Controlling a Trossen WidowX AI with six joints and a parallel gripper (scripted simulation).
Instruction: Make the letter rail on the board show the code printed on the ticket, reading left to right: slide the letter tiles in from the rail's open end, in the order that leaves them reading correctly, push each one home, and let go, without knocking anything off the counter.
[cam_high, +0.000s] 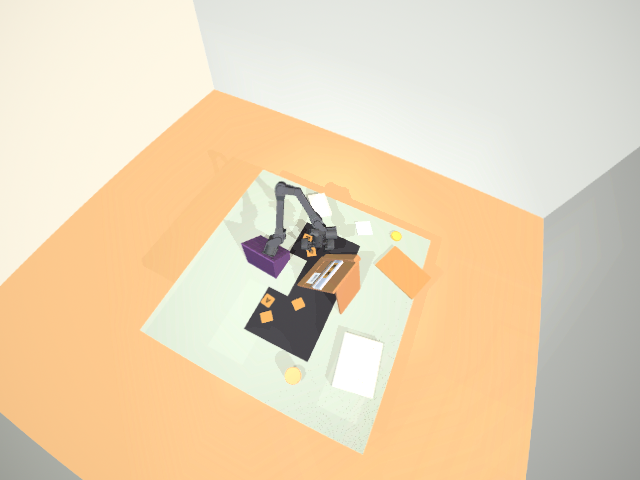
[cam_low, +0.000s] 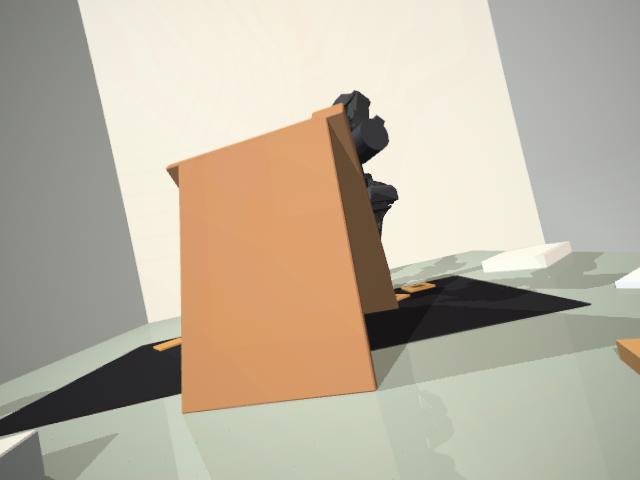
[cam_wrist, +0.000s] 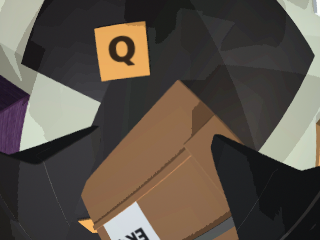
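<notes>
Right now my gripper tip is 100 mm above the orange tile marked q, 50 mm past it and 30 mm to the right of it. From my gripper tip the other things lie so: orange slab: 530 mm ahead, 120 mm to the left, 100 mm below; then white ticket: 160 mm to the right, 40 mm ahead, 10 mm below; then black mat: 170 mm to the right, 110 mm below, 30 mm behind.
</notes>
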